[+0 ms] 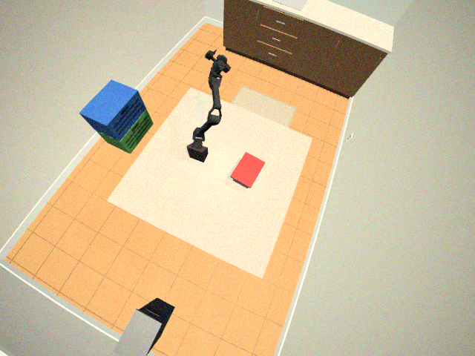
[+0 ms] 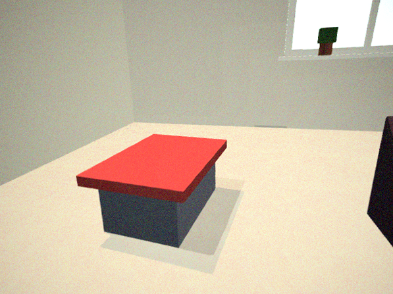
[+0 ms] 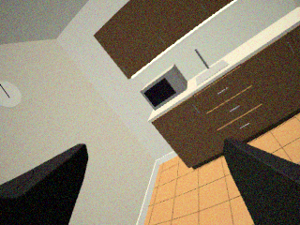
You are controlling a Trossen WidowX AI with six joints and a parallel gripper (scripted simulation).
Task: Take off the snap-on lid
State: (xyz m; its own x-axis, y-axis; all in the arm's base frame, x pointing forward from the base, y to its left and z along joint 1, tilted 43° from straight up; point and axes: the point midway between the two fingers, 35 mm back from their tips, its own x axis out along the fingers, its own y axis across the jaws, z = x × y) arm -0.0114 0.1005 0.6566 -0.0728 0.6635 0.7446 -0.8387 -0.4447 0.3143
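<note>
My gripper tip is now 58 cm to the left of the red lid, 47 cm above it and 42 cm short of it. From my gripper tip the other things lie so: storage box: 58 cm to the right, 52 cm below, 42 cm ahead.
</note>
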